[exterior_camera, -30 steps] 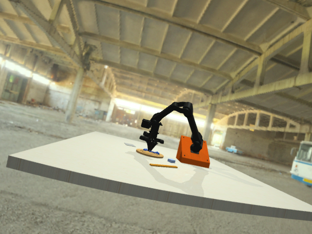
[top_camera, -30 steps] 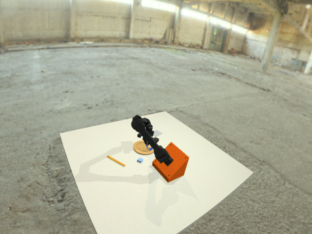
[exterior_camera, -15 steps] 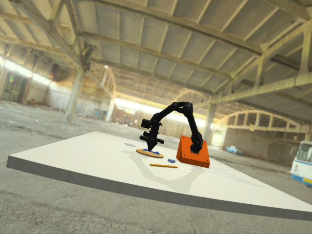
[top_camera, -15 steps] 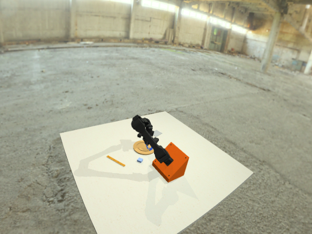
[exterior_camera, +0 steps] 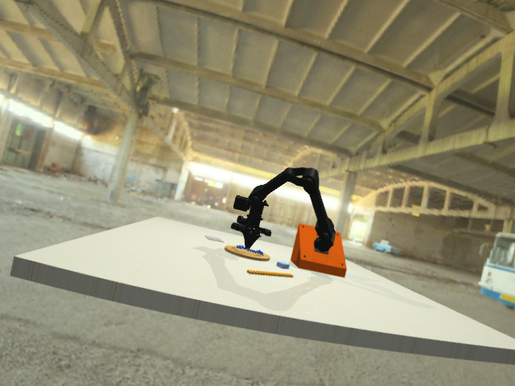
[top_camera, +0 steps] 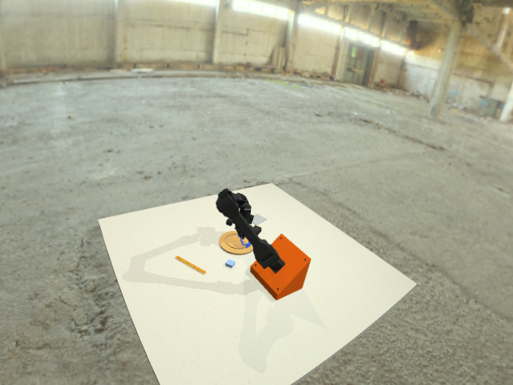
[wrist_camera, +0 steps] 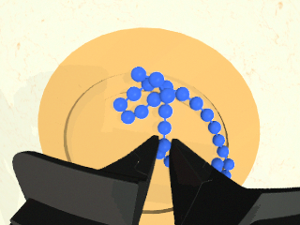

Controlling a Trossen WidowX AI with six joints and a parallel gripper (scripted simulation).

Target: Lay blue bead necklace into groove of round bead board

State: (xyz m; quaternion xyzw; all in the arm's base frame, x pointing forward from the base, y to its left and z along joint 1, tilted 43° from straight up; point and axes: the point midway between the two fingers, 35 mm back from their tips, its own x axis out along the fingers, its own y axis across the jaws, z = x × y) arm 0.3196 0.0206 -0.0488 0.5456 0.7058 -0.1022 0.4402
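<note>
My gripper tip is now 3 cm to the right of the round tan bead board and 1 cm above it. Also, from my gripper tip: flat grey tile (20 cm to the right, 16 cm ahead, 2 cm below); small light-blue block (15 cm to the left, 14 cm behind, 1 cm below).
</note>
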